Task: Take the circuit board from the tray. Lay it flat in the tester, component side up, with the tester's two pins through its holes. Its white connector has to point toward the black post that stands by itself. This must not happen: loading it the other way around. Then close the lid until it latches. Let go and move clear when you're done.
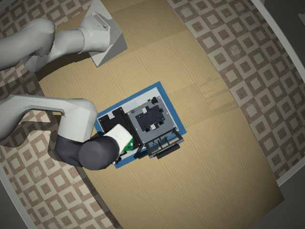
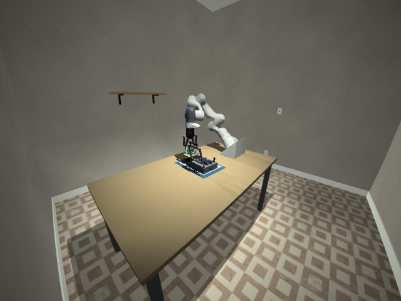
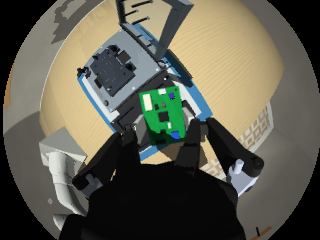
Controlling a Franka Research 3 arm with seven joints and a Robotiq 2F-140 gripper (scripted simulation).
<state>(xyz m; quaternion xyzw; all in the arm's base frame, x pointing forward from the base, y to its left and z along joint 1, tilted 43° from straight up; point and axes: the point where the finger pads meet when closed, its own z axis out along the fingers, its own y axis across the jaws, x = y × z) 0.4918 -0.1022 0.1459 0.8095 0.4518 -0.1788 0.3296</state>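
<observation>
Right now my hand is 20 mm above the green circuit board. Round my hand: black post: 240 mm to the left, 80 mm behind, 50 mm below; then tester lid: 160 mm to the left, 100 mm ahead, 40 mm above; then black nest: 180 mm to the left, 70 mm below, 20 mm behind.
</observation>
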